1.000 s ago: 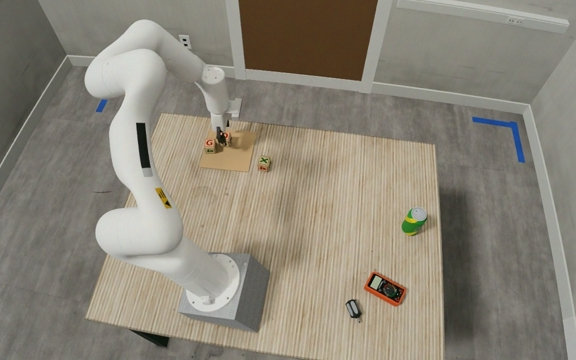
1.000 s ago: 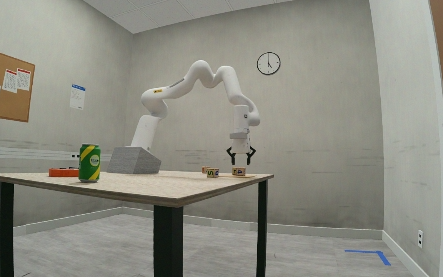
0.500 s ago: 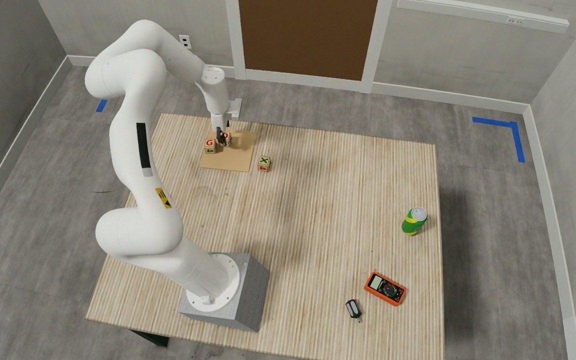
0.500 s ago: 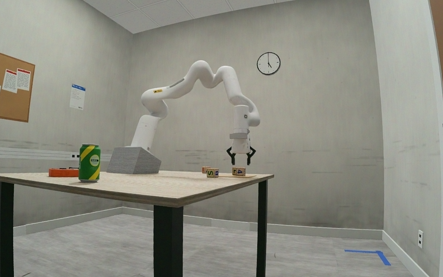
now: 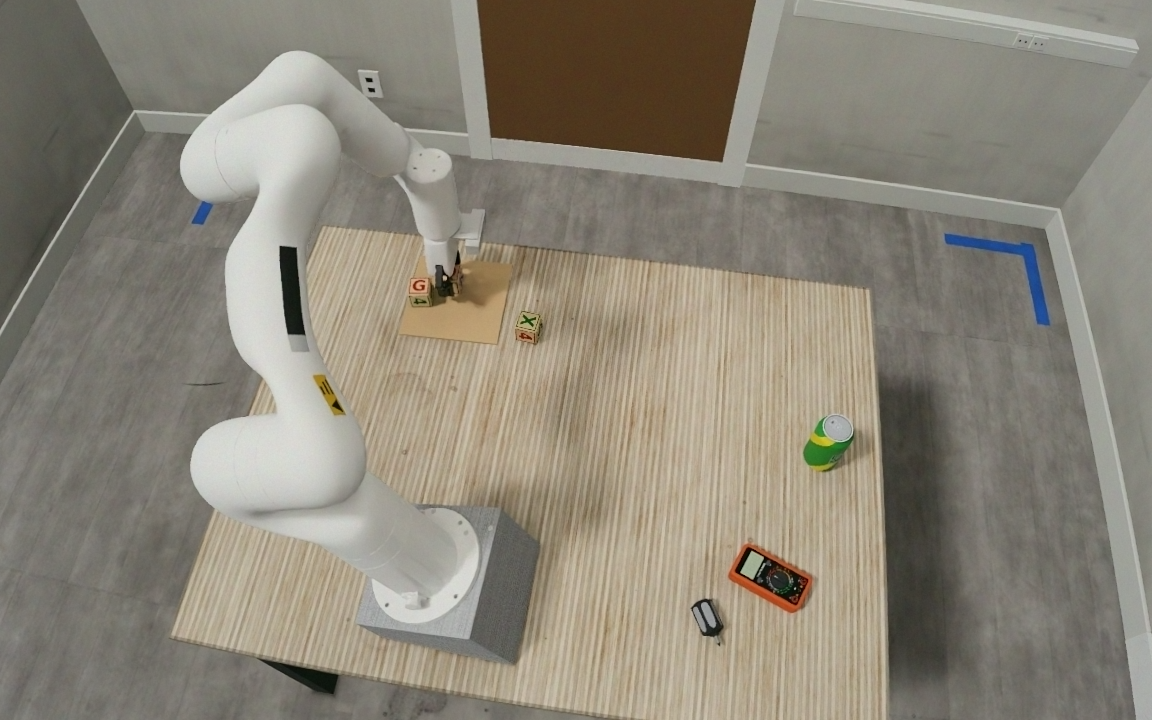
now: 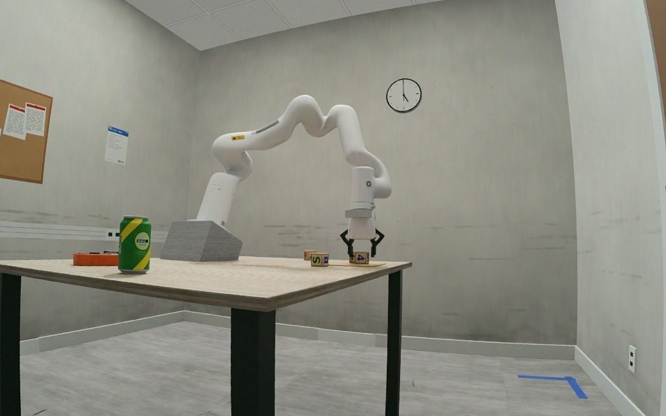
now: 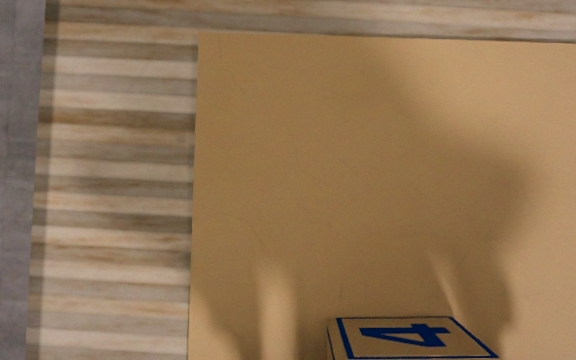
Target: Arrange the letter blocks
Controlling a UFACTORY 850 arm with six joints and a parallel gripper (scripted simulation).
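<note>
Now: hand 10 mm above the Q block. Round my hand: G block 60 mm to the left, 30 mm behind, 10 mm below; tan mat 40 mm below, 30 mm behind, 10 mm to the right; X block 160 mm to the right, 120 mm behind, 20 mm below.
</note>
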